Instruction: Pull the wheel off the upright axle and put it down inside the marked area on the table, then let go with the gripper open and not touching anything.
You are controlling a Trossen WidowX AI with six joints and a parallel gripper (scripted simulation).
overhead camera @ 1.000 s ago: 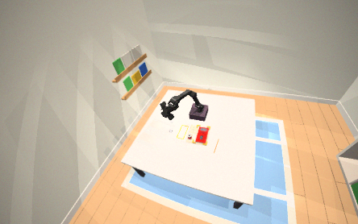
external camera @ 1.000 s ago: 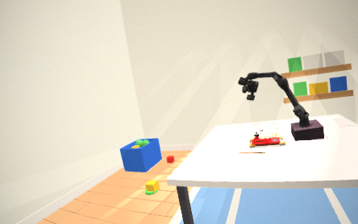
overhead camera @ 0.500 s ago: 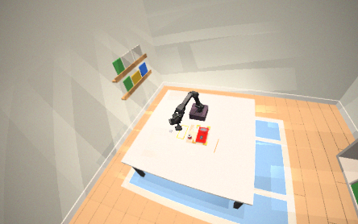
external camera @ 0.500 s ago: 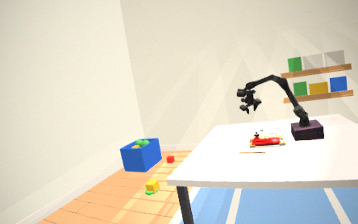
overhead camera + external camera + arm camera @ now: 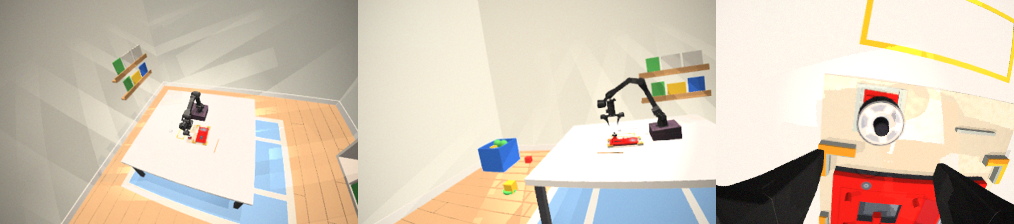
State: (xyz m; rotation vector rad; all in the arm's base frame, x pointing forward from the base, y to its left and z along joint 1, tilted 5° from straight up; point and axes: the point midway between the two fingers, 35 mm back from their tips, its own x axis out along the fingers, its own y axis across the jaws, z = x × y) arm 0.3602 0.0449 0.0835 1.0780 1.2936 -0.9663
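The wheel is 7 cm below my gripper tip. Round my gripper tip: thin stick: 4 cm behind, 30 cm to the left, 11 cm below.
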